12 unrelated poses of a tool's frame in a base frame.
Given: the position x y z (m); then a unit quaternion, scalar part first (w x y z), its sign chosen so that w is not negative.
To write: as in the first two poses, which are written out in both.
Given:
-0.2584, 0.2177, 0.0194, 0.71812, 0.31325, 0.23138, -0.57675
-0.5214, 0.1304, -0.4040, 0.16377, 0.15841, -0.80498, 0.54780
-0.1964, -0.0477, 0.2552, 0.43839, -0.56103, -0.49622, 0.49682
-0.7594, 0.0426, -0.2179, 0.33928, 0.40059, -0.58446, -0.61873
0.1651, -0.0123, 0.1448, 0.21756, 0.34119, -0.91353, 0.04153
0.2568, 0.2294, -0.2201, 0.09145, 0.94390, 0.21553, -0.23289
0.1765, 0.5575, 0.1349, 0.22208, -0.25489, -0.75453, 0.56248
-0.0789, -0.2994, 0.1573, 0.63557, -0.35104, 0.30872, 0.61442
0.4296, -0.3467, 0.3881, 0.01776, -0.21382, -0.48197, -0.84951
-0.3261, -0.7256, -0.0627, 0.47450, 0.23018, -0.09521, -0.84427
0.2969, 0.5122, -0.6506, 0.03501, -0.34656, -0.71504, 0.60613
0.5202, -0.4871, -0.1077, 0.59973, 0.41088, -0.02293, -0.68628
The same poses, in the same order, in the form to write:
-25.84, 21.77, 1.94, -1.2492, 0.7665, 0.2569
-52.14, 13.04, -40.40, -3.0574, -0.4525, -1.9659
-19.64, -4.77, 25.52, 1.5568, 0.1227, -1.6940
-75.94, 4.26, -21.79, -2.0387, 0.0993, 1.5749
16.51, -1.23, 14.48, -2.4087, -0.4399, 3.0613
25.68, 22.94, -22.01, 0.4279, 0.4996, 3.0592
17.65, 55.75, 13.49, 2.4533, -0.0484, -1.8430
-7.89, -29.94, 15.73, 1.4748, 0.9681, -0.1182
42.96, -34.67, 38.81, 2.9502, -0.3902, 1.0701
-32.61, -72.56, -6.27, -2.0543, 0.3029, 0.4086
29.69, 51.22, -65.06, 2.5239, 0.3791, -1.8576
52.02, -48.71, -10.77, -1.5032, 0.5662, 0.6704

